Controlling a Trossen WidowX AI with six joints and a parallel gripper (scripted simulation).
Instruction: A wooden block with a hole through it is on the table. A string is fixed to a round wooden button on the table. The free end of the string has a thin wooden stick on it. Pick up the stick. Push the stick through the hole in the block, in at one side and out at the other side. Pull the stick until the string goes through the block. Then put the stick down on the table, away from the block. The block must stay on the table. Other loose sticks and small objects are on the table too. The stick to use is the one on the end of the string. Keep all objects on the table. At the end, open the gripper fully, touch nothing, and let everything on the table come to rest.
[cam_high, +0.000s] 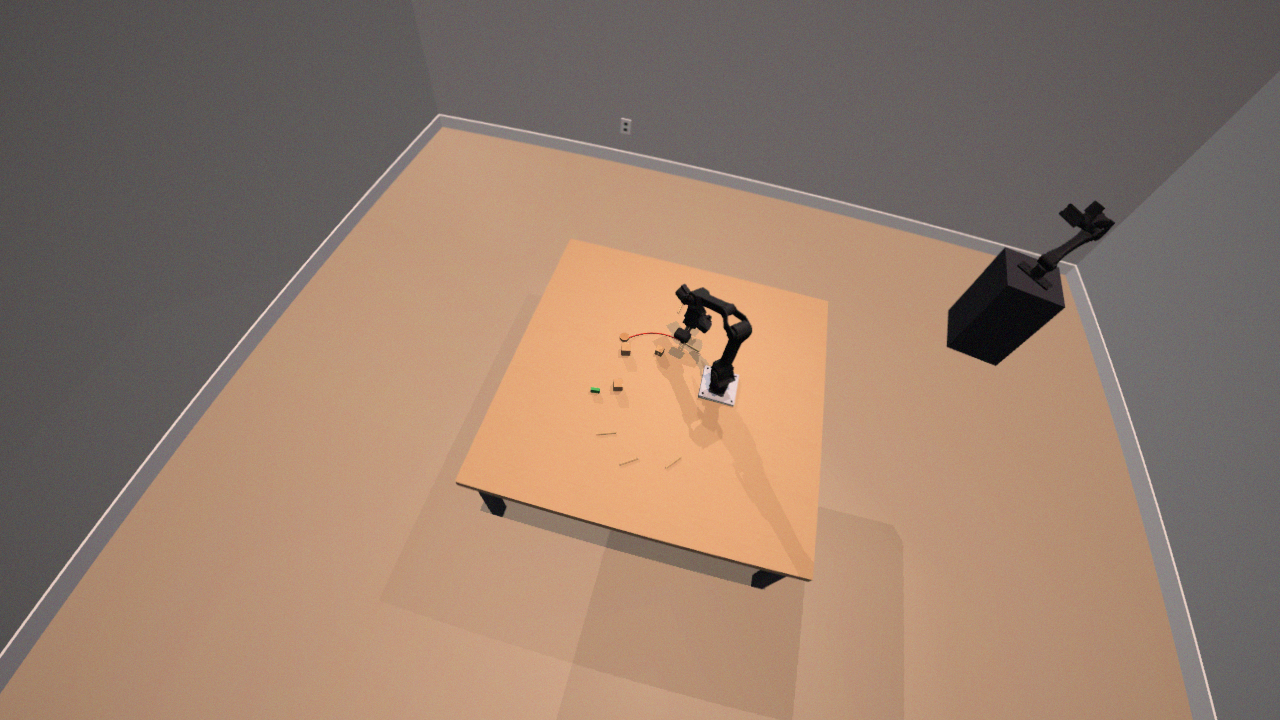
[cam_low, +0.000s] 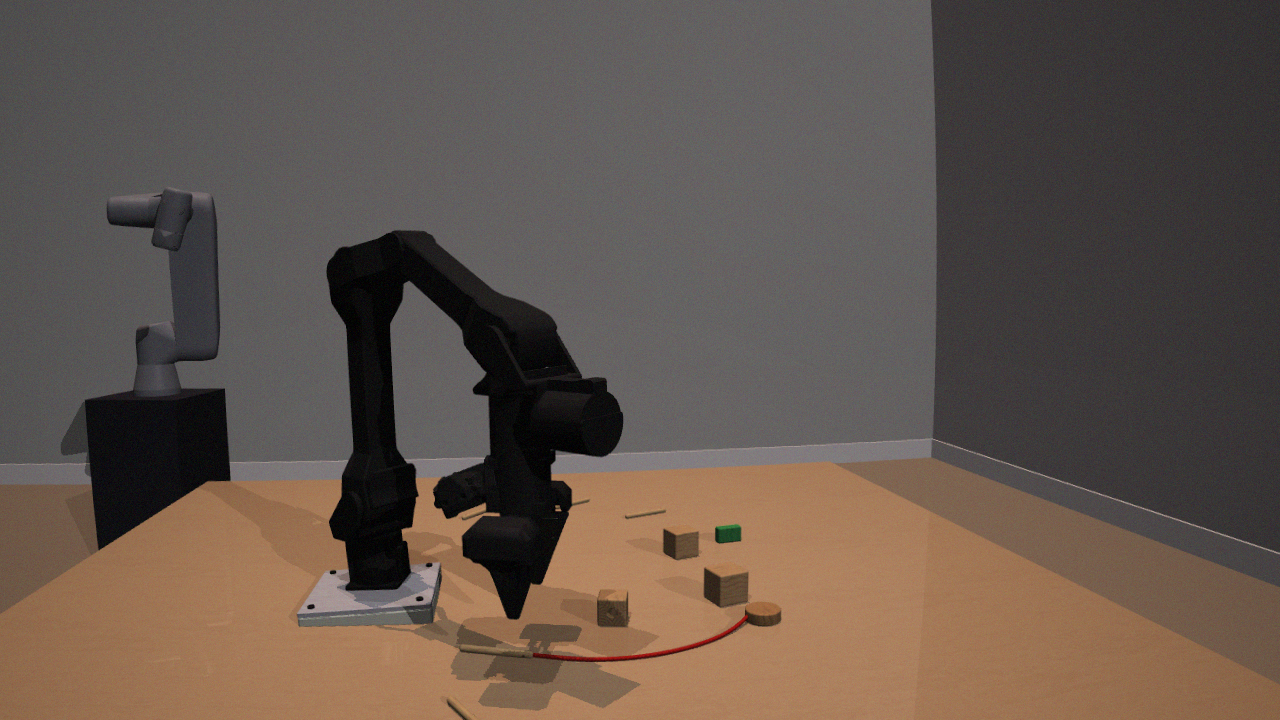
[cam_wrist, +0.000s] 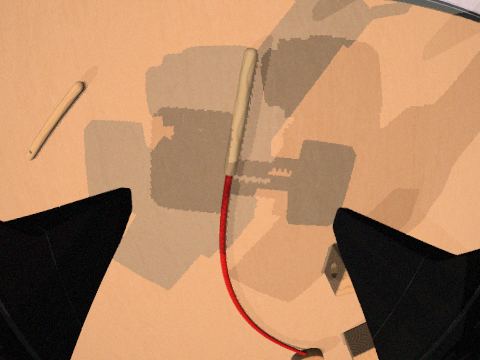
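Now: the thin wooden stick 6 cm below my gripper tip and 2 cm behind it. The rest, counted from my gripper tip: round wooden button (25 cm ahead, 9 cm to the left, 5 cm below); small green block (38 cm to the left, 25 cm ahead, 5 cm below).
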